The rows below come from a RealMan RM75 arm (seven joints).
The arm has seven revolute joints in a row. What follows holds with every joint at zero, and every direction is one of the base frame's. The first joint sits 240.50 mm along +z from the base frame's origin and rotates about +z. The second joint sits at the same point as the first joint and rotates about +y. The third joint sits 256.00 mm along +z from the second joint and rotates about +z. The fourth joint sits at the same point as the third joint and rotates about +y. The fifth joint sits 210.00 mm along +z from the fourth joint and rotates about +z. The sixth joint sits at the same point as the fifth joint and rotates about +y. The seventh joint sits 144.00 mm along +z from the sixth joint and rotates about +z. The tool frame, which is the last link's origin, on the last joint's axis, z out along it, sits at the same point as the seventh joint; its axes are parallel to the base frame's.
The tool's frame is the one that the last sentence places.
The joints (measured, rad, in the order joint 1, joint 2, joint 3, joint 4, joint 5, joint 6, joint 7), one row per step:
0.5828 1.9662 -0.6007 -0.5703 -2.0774 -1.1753 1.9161
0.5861 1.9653 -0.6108 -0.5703 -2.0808 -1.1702 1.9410
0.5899 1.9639 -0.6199 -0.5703 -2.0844 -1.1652 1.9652
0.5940 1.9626 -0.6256 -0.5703 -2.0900 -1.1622 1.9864
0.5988 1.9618 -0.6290 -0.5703 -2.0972 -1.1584 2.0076
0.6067 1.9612 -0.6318 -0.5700 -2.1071 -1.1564 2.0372
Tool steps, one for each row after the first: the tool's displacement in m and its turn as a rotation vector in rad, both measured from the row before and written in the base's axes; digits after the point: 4 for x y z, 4 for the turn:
-0.0008 0.0011 -0.0008 -0.0074 0.0047 -0.0147
-0.0009 0.0013 -0.0005 -0.0063 0.0041 -0.0141
-0.0008 0.0012 -0.0003 -0.0060 0.0033 -0.0121
-0.0008 0.0013 -0.0003 -0.0048 0.0031 -0.0128
-0.0019 0.0019 -0.0006 -0.0078 0.0076 -0.0161

